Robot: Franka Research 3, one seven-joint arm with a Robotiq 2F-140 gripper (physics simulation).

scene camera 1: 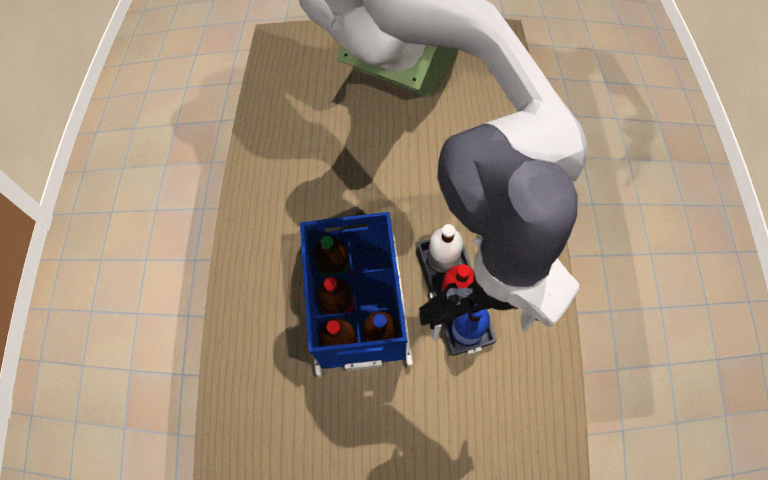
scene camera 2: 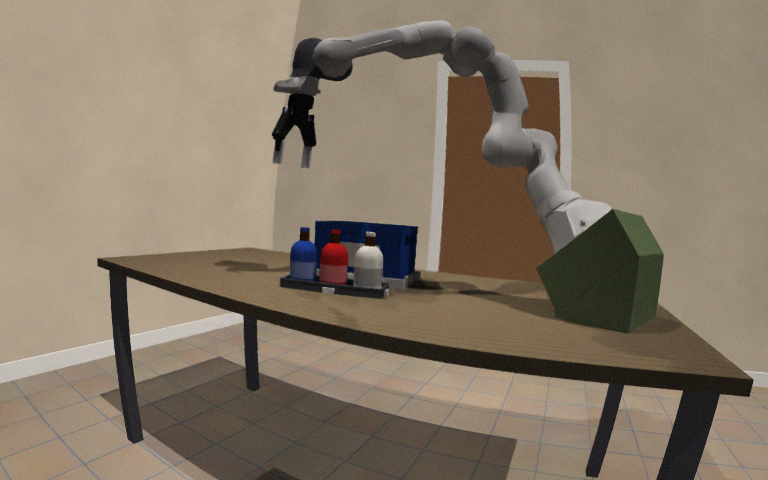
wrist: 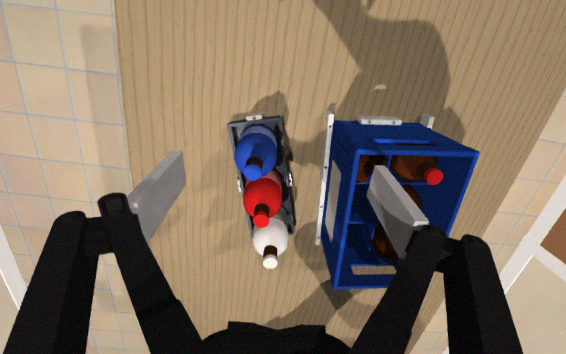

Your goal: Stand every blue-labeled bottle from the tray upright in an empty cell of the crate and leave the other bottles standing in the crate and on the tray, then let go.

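Observation:
The blue-labeled bottle stands upright in the dark tray, at the end farthest from the robot base. The red bottle stands in the middle and the white bottle at the near end. The blue crate has two empty cells, back and middle of its right column in scene camera 1. My gripper is open and empty, high above the tray; it partly covers the tray in scene camera 1.
Brown bottles stand in the crate: green-capped, two red-capped down the left column, and blue-capped at the front right. The crate's walls rise beside the tray. The green robot base is on the table.

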